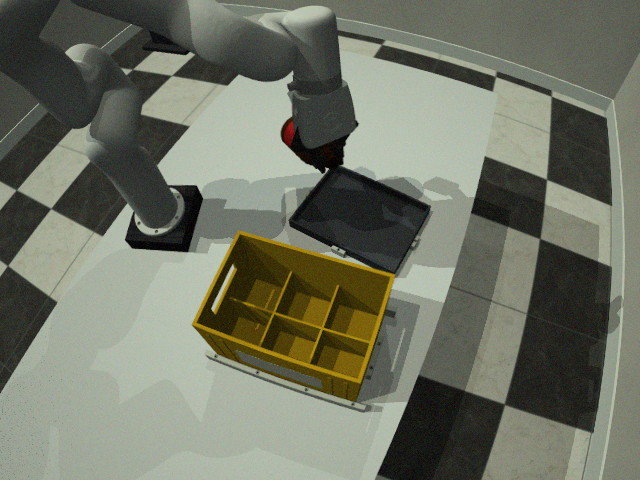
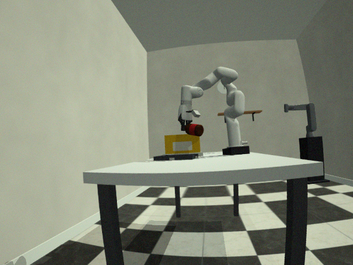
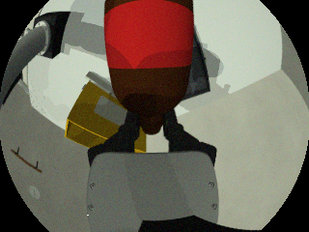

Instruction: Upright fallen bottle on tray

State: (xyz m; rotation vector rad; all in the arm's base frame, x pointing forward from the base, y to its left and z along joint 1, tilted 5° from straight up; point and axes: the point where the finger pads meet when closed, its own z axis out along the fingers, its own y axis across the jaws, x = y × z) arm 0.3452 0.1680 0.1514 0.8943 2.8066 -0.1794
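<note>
Now: the brown bottle 40 mm behind my hand, 30 mm to the left of it and 20 mm below it. From my hand the other things lie so: dark grey tray: 60 mm ahead, 30 mm to the left, 190 mm below; yellow crate: 60 mm ahead, 270 mm to the right, 120 mm below.
</note>
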